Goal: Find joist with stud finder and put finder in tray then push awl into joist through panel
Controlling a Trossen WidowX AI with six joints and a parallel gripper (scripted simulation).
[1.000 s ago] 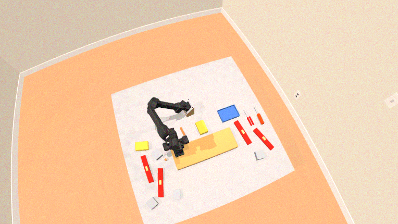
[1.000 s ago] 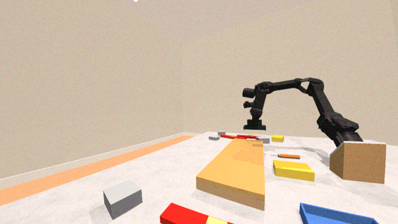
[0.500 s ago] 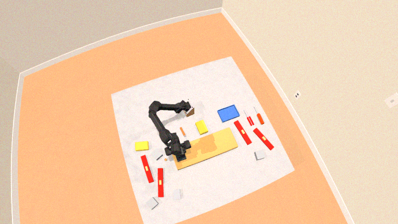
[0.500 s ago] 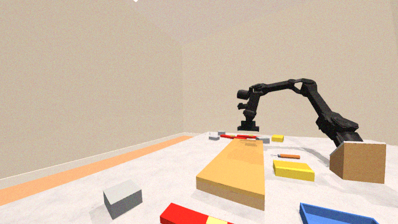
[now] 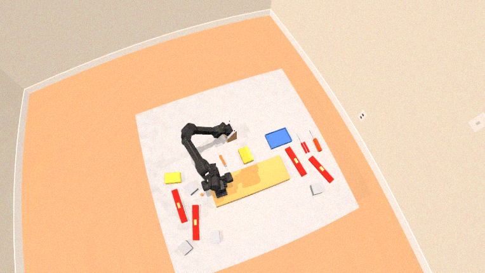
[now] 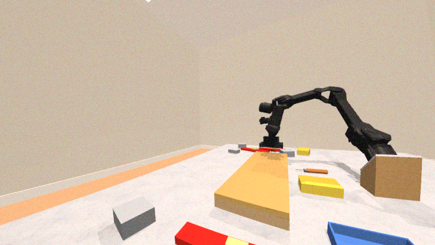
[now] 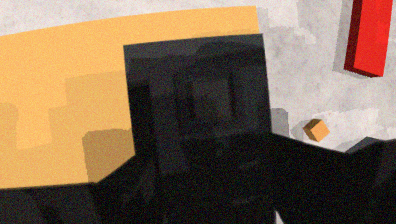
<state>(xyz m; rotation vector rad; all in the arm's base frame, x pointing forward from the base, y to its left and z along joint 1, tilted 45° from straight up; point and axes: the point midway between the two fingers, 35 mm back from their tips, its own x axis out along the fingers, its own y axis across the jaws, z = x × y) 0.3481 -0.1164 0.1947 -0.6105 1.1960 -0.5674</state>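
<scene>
Right now the small orange cube is 120 mm to the right of my gripper tip, 100 mm below it and 30 mm behind it. Also, from my gripper tip: stud finder (20 mm above, 10 mm ahead); indicator square (30 mm above, 20 mm ahead); awl (170 mm behind, 100 mm to the left, 100 mm below).
</scene>
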